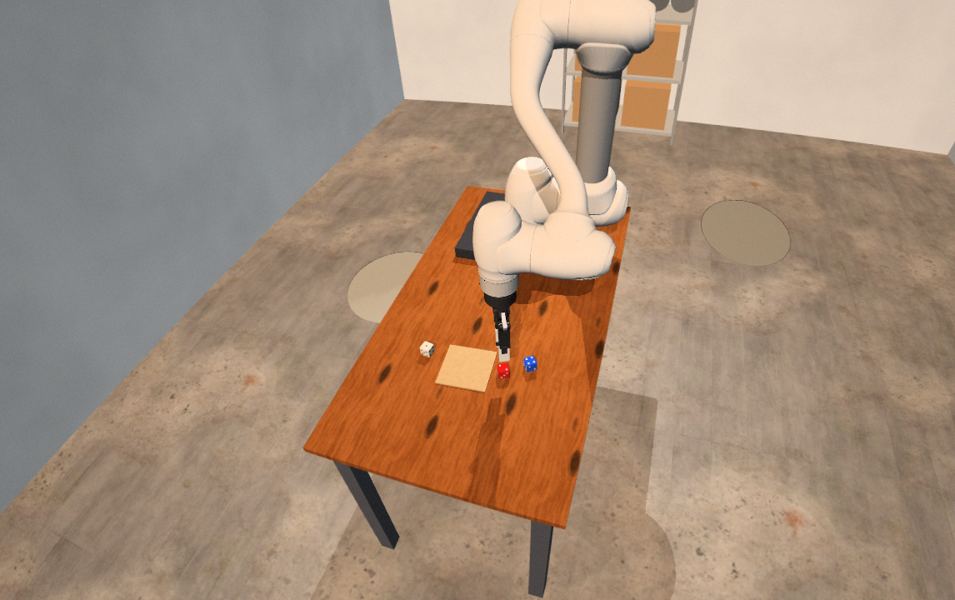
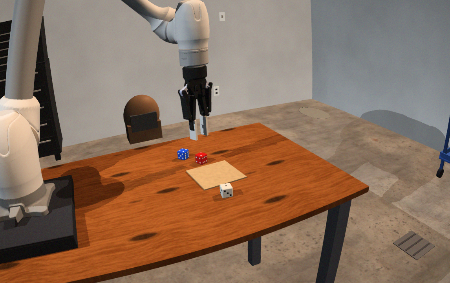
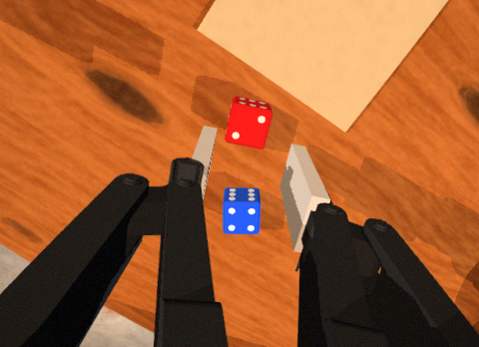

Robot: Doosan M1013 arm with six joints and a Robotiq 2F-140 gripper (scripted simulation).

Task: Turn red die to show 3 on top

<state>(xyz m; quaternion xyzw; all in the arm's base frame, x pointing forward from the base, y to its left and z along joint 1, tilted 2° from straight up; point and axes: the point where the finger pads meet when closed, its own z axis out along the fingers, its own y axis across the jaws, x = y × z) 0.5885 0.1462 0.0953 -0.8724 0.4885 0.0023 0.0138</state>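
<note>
Right now my hand is 11 cm above the red die. From my hand the other things lie so: tan mat: 12 cm below, 10 cm to the right, 2 cm ahead; white die: 23 cm to the right, 11 cm below, 1 cm ahead; blue die: 11 cm below, 6 cm to the left, 5 cm behind.
</note>
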